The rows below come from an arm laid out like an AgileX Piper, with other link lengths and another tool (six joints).
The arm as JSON. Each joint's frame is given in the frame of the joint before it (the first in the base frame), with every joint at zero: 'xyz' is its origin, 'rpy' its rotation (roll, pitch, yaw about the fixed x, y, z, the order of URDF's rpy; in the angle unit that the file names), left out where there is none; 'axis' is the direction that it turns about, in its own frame. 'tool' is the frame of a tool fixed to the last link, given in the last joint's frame.
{
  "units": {
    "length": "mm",
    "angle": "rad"
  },
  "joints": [
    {
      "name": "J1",
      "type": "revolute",
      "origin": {
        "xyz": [
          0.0,
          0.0,
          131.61
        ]
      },
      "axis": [
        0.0,
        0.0,
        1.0
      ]
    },
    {
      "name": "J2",
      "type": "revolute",
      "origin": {
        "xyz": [
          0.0,
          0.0,
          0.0
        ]
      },
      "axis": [
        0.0,
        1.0,
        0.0
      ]
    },
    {
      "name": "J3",
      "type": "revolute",
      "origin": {
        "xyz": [
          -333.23,
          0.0,
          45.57
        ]
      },
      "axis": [
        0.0,
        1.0,
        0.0
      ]
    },
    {
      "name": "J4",
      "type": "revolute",
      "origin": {
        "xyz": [
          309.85,
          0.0,
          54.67
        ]
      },
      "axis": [
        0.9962,
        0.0,
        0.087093
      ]
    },
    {
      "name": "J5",
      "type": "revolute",
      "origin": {
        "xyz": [
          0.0,
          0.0,
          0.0
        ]
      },
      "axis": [
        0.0,
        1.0,
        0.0
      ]
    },
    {
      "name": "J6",
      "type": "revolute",
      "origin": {
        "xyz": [
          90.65,
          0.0,
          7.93
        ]
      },
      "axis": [
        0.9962,
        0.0,
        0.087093
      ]
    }
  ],
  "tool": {
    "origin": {
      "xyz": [
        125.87,
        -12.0,
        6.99
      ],
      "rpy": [
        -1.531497,
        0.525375,
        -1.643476
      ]
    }
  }
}
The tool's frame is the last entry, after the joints.
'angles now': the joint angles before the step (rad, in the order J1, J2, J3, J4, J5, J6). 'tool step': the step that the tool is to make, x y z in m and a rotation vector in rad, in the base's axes. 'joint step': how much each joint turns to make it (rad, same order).
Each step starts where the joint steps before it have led.
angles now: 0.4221, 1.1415, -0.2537, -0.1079, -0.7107, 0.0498
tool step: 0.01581, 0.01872, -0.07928, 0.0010, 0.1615, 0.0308
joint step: 0.0082, 0.3081, 0.0018, -0.0265, -0.1703, 0.0672
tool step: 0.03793, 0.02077, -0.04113, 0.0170, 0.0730, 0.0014
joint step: -0.0001, 0.2441, -0.1204, -0.0093, -0.0698, 0.0423
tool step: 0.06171, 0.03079, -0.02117, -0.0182, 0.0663, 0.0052
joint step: 0.0013, 0.1643, -0.2423, -0.0282, 0.1423, 0.0449
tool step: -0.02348, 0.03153, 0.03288, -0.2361, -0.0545, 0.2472
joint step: 0.0368, -0.1428, -0.0448, -0.2677, 0.2588, -0.0429
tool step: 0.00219, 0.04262, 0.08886, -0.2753, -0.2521, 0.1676
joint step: 0.1224, -0.1351, -0.1742, -0.0170, 0.3081, -0.2892
